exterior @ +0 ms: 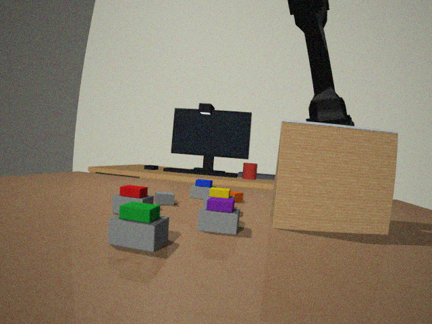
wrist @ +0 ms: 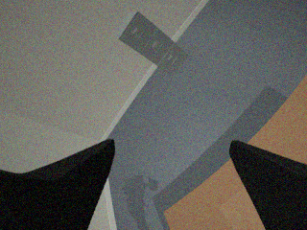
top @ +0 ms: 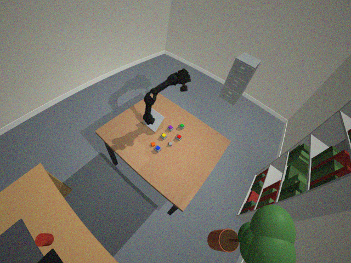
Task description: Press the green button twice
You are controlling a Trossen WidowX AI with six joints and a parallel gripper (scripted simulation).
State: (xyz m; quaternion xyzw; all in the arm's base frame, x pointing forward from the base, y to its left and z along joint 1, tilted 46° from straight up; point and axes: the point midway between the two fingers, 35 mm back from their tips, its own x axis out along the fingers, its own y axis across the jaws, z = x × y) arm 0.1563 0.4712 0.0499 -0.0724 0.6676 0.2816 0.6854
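Right now my gripper tip is 140 mm short of the green button, 140 mm to the left of it and 410 mm above it. Round my gripper tip: red button 190 mm ahead, 270 mm to the right, 410 mm below; yellow button 70 mm ahead, 360 mm to the right, 410 mm below; purple button 60 mm ahead, 230 mm to the right, 410 mm below.
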